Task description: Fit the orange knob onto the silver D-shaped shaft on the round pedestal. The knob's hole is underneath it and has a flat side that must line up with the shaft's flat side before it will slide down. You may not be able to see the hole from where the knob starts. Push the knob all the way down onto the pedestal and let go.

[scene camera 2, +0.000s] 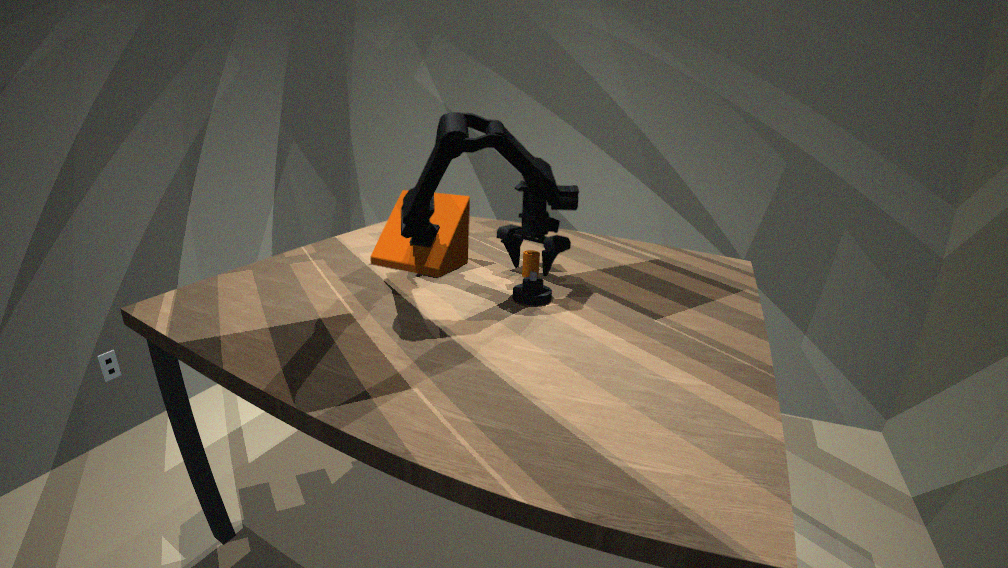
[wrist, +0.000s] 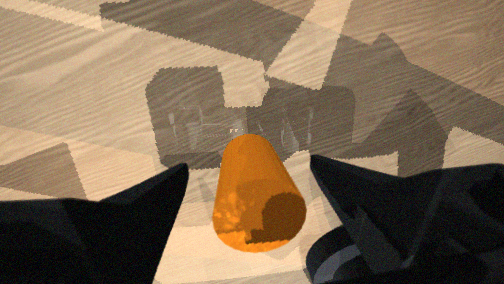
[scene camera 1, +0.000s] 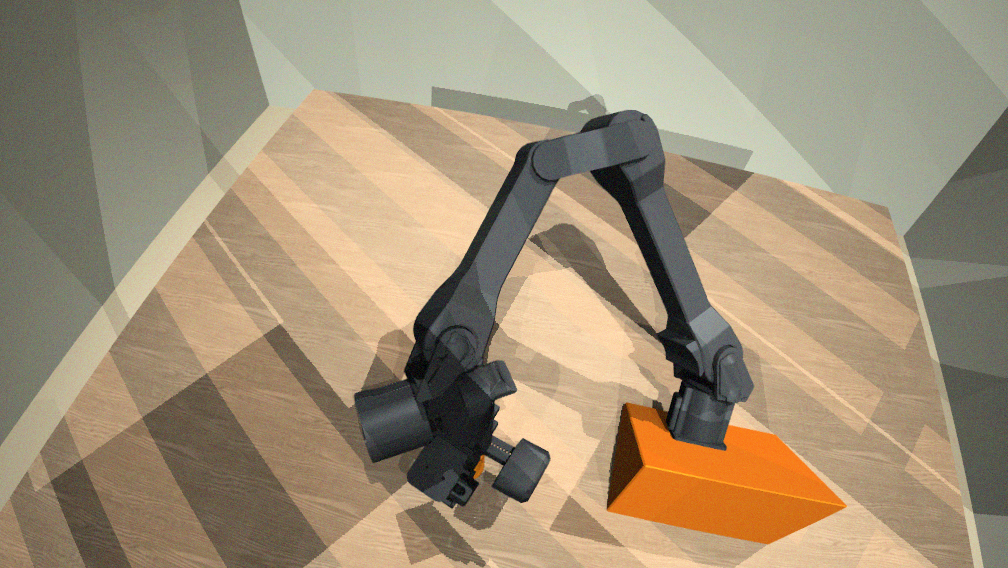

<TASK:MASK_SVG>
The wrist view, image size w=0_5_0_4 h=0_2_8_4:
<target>my gripper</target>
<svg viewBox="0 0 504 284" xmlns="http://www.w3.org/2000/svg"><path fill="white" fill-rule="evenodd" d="M188 164L178 164L133 187L128 187L99 201L79 198L0 201L0 284L152 284L185 196L190 177ZM311 156L310 168L316 183L328 199L330 206L341 220L340 222L348 231L349 236L356 244L356 247L373 273L369 276L321 284L504 284L504 164L492 163L442 168L408 177L400 177L320 155Z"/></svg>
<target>orange knob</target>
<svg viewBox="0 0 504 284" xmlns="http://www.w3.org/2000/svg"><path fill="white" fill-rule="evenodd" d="M244 134L231 140L223 152L213 206L213 226L218 237L229 247L243 252L265 252L287 244L298 234L306 221L307 209L304 198L271 143L260 135Z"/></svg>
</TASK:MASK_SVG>
